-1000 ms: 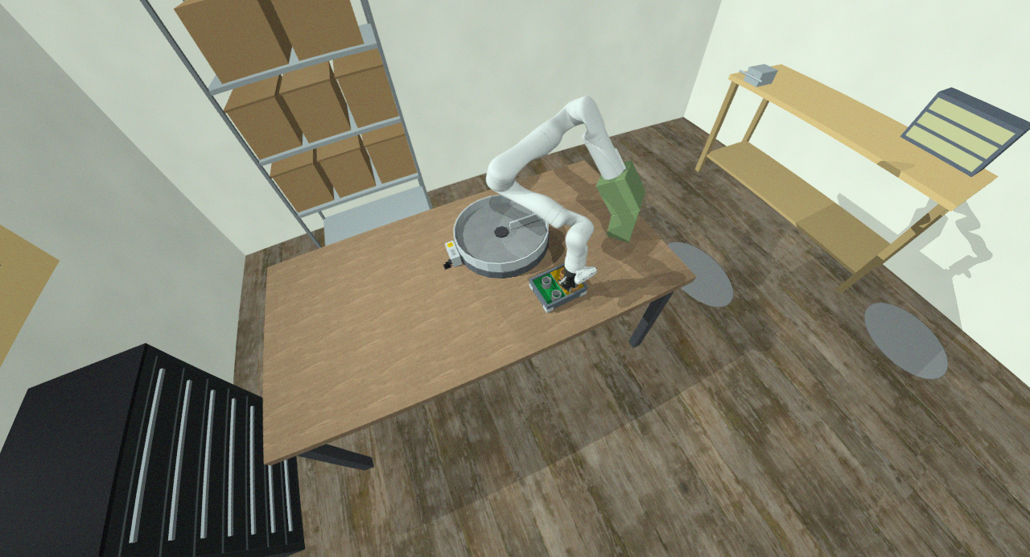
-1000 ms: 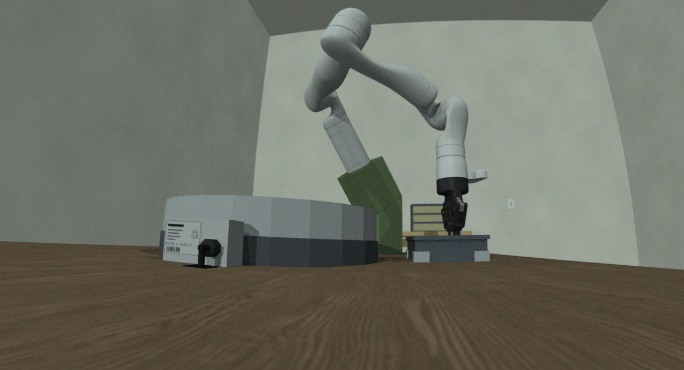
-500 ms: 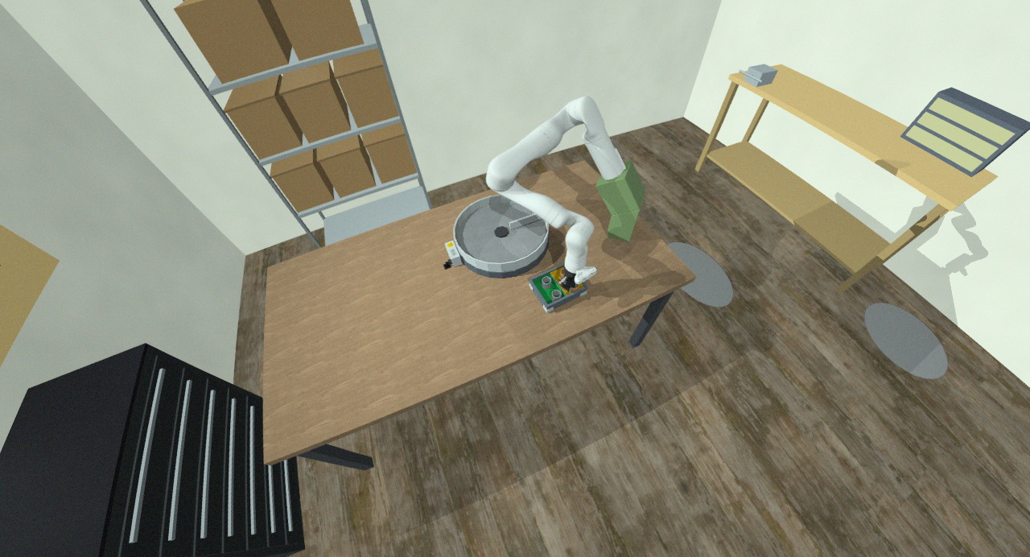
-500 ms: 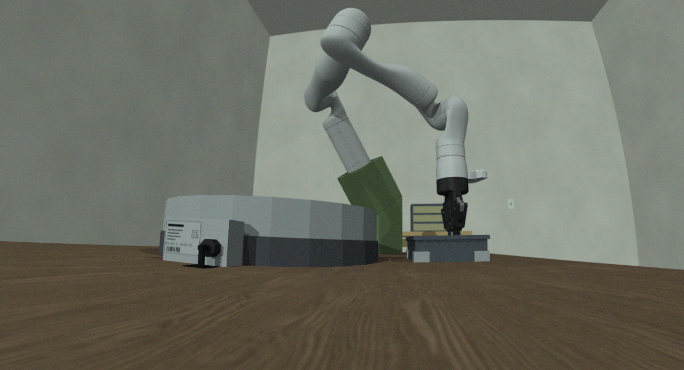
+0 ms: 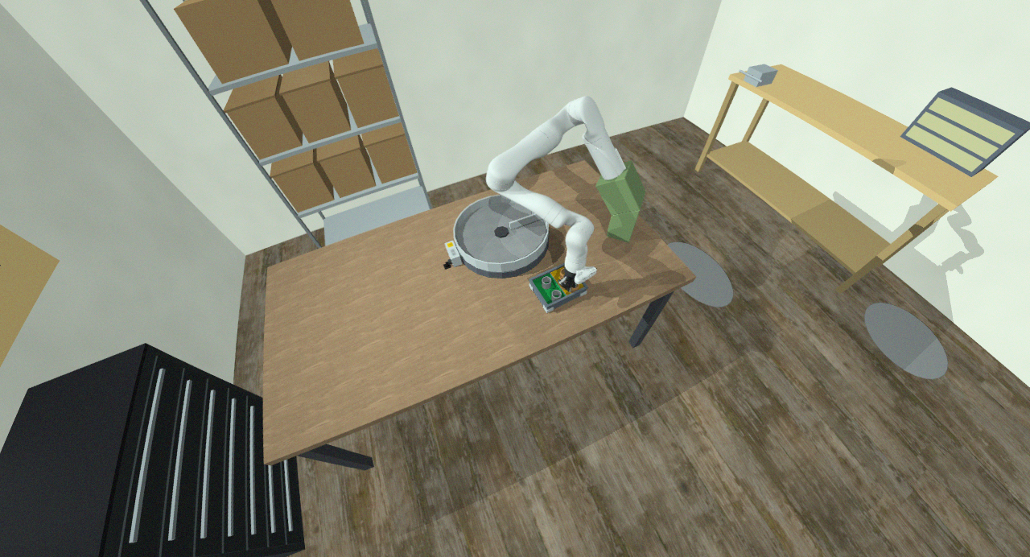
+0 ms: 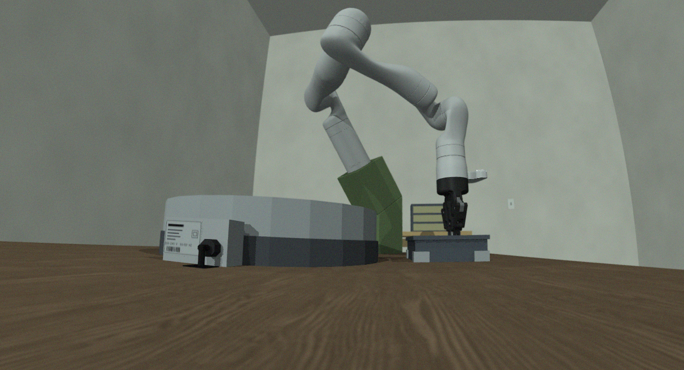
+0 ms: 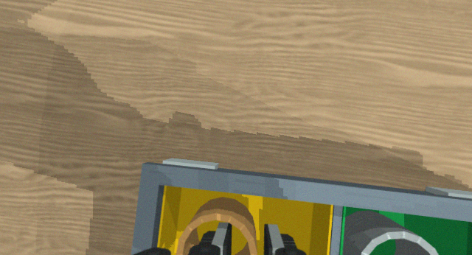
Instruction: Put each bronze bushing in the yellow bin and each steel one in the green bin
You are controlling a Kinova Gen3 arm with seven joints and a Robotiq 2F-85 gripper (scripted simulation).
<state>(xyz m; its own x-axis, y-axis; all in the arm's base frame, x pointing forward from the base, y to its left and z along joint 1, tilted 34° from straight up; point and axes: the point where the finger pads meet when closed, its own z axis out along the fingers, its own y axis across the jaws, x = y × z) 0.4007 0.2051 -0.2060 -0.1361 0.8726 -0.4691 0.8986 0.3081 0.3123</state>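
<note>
Now: the bin tray 4 cm ahead of my hand, 3 cm to the right of it and 2 cm below it. The rest, counted from my hand: grey turntable: 38 cm to the right, 15 cm ahead, 1 cm above.
</note>
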